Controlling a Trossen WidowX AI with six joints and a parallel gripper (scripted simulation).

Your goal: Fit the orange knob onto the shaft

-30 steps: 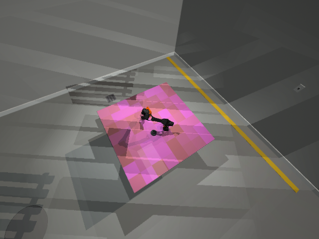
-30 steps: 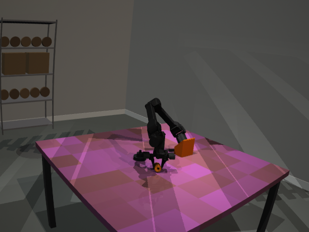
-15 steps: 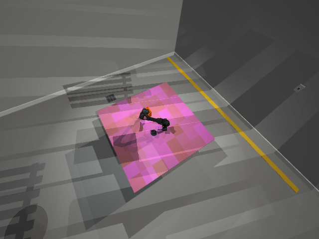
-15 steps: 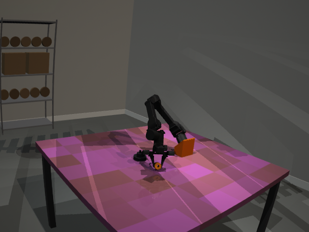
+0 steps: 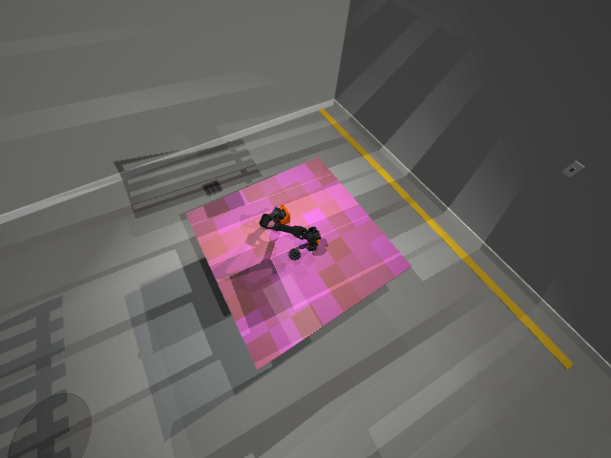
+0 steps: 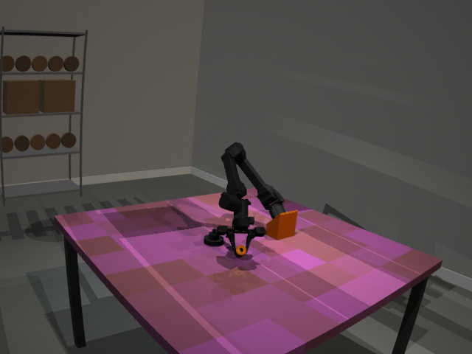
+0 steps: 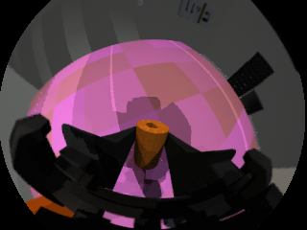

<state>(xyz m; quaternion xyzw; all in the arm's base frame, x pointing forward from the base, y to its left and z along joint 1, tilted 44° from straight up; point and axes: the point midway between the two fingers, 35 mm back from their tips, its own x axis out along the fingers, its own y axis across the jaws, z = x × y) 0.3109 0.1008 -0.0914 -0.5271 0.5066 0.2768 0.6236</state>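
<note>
My gripper tip is 1 cm past the orange knob and 2 cm to the left of it. The rest, counted from my gripper tip: dark round pedestal (20 cm to the right).
</note>
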